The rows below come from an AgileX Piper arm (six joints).
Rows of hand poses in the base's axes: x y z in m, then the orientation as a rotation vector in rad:
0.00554, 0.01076, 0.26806, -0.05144, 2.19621, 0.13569
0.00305, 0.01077, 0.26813, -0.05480, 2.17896, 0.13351
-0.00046, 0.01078, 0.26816, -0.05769, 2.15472, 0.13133
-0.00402, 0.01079, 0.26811, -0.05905, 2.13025, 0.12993
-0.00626, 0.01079, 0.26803, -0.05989, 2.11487, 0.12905
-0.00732, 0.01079, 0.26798, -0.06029, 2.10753, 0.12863
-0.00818, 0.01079, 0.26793, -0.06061, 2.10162, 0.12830
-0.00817, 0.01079, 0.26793, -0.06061, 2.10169, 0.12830
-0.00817, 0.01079, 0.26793, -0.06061, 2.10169, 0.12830
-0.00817, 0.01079, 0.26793, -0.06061, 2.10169, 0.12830
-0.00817, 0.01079, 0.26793, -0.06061, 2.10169, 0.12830
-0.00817, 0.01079, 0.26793, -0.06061, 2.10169, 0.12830
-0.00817, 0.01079, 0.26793, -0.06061, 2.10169, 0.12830
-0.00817, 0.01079, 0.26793, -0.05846, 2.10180, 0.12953
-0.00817, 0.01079, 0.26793, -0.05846, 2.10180, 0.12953
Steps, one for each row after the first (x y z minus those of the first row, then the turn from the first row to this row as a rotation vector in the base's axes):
-0.00249, 0.00001, 0.00007, -0.00179, -0.01742, 0.00125
-0.00600, 0.00002, 0.00010, -0.00301, -0.04180, 0.00202
-0.00956, 0.00003, 0.00005, -0.00309, -0.06632, 0.00199
-0.01180, 0.00003, -0.00003, -0.00314, -0.08173, 0.00196
-0.01286, 0.00003, -0.00008, -0.00317, -0.08909, 0.00195
-0.01372, 0.00003, -0.00013, -0.00318, -0.09501, 0.00194
-0.01371, 0.00003, -0.00013, -0.00319, -0.09494, 0.00195
-0.01371, 0.00003, -0.00013, -0.00319, -0.09494, 0.00195
-0.01371, 0.00003, -0.00013, -0.00319, -0.09494, 0.00195
-0.01371, 0.00003, -0.00013, -0.00319, -0.09494, 0.00195
-0.01371, 0.00003, -0.00013, -0.00319, -0.09494, 0.00195
-0.01371, 0.00003, -0.00013, -0.00319, -0.09494, 0.00195
-0.01371, 0.00003, -0.00013, -0.00148, -0.09470, 0.00083
-0.01371, 0.00003, -0.00013, -0.00148, -0.09470, 0.00083

